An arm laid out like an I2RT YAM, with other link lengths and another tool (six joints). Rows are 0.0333 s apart.
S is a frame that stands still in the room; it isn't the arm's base.
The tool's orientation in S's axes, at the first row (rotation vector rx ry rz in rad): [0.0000, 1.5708, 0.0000]
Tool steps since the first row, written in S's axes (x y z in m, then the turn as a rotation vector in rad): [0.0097, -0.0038, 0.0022, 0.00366, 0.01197, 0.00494]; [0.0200, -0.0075, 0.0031, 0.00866, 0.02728, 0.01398]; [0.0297, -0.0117, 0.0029, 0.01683, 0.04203, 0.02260]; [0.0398, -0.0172, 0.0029, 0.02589, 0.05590, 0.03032]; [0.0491, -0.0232, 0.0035, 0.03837, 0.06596, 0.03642]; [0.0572, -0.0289, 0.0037, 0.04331, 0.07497, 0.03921]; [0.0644, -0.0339, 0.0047, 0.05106, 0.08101, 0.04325]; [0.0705, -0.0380, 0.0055, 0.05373, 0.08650, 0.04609]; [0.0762, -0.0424, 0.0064, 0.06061, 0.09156, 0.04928]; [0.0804, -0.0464, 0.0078, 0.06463, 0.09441, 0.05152]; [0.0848, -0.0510, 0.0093, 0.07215, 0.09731, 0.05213]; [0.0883, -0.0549, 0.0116, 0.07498, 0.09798, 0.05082]
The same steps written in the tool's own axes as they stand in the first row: [-0.0022, -0.0038, 0.0097, -0.00494, 0.01197, 0.00366]; [-0.0031, -0.0075, 0.0200, -0.01398, 0.02728, 0.00866]; [-0.0029, -0.0117, 0.0297, -0.02260, 0.04203, 0.01683]; [-0.0029, -0.0172, 0.0398, -0.03032, 0.05590, 0.02589]; [-0.0035, -0.0232, 0.0491, -0.03642, 0.06596, 0.03837]; [-0.0037, -0.0289, 0.0572, -0.03921, 0.07497, 0.04331]; [-0.0047, -0.0339, 0.0644, -0.04325, 0.08101, 0.05106]; [-0.0055, -0.0380, 0.0705, -0.04609, 0.08650, 0.05373]; [-0.0064, -0.0424, 0.0762, -0.04928, 0.09156, 0.06061]; [-0.0078, -0.0464, 0.0804, -0.05152, 0.09441, 0.06463]; [-0.0093, -0.0510, 0.0848, -0.05213, 0.09731, 0.07215]; [-0.0116, -0.0549, 0.0883, -0.05082, 0.09798, 0.07498]
